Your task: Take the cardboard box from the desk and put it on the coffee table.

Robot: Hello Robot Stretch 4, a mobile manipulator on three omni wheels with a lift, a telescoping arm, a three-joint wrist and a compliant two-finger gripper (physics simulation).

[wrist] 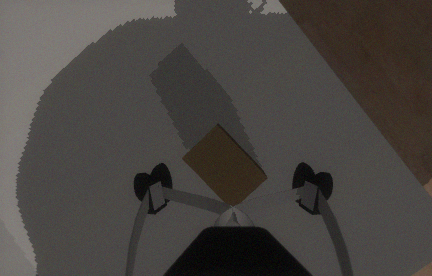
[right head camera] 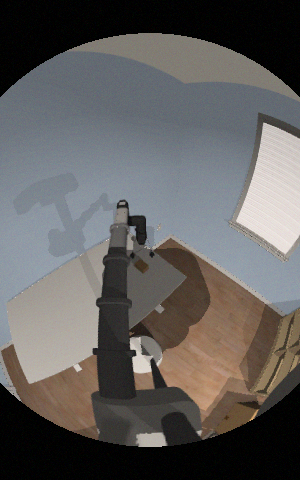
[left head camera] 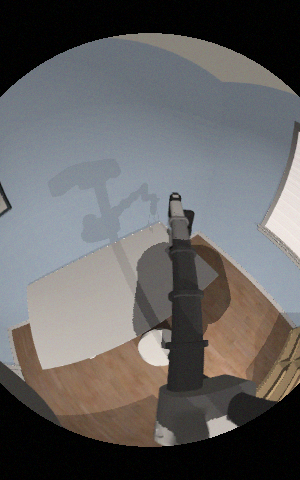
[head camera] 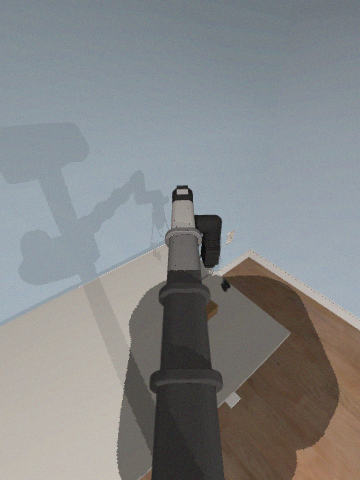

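Seen in the pictures: gripper, fingertip midpoint: [wrist: 231,178] [right head camera: 141,256]; robot's base, link origin: [right head camera: 141,353] [left head camera: 158,345].
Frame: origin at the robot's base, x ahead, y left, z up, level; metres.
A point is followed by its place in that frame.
Note:
The cardboard box [head camera: 212,310] {y -0.107, x 0.626, z 0.741 m} [right head camera: 142,265] {y -0.090, x 0.643, z 0.743 m} [wrist: 225,165] {y -0.081, x 0.663, z 0.743 m} is a small brown block lying on the white desk [head camera: 75,350] {y 0.418, x 0.484, z 0.693 m} [left head camera: 75,310] {y 0.607, x 0.179, z 0.693 m} [right head camera: 55,310] {y 0.572, x 0.287, z 0.693 m} [wrist: 350,150] {y -0.253, x 0.672, z 0.693 m}, near its right-hand end. In the head camera view the arm hides part of the box. My gripper [right head camera: 142,255] {y -0.088, x 0.665, z 0.819 m} [wrist: 231,178] {y -0.088, x 0.665, z 0.819 m} is open, pointing down above the desk. In the wrist view the box shows between the two fingertips and slightly beyond them, below their level; its exact height gap cannot be told. Nothing is held. No coffee table can be made out in these views.
A blue wall rises behind the desk. A round white object [left head camera: 154,347] {y 0.045, x -0.007, z 0.187 m} [right head camera: 145,355] {y -0.047, x -0.017, z 0.187 m} stands on the wooden floor by the desk's front edge. A tan slatted piece [left head camera: 286,365] [right head camera: 282,350] {y -1.648, x -0.638, z 0.230 m} stands at the right. A larger brown box [right head camera: 237,417] is at the lower right.

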